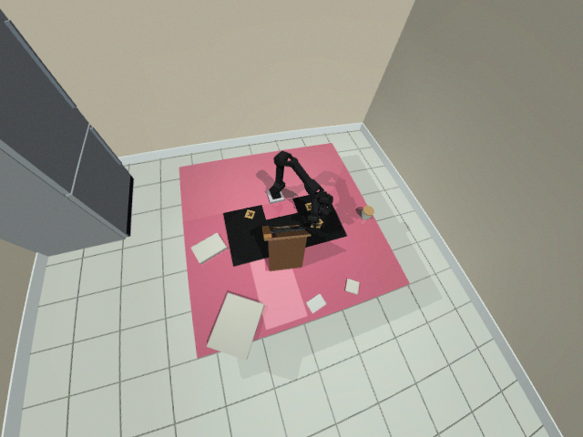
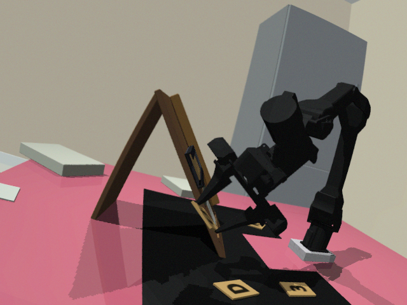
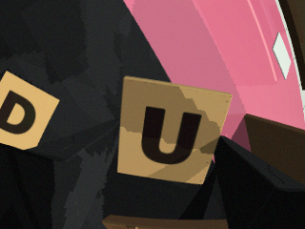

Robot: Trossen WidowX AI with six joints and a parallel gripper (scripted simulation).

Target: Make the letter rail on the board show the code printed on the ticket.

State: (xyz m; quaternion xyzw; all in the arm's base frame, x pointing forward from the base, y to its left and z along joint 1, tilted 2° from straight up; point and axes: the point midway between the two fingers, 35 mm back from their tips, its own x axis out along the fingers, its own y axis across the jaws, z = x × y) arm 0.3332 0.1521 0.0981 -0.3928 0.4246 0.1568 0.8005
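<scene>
My gripper tip is 19 cm to the left of the white ticket, 6 cm past it and 3 cm above it. The rest, counted from my gripper tip: black mat (16 cm to the right, 15 cm behind, 10 cm below).
</scene>
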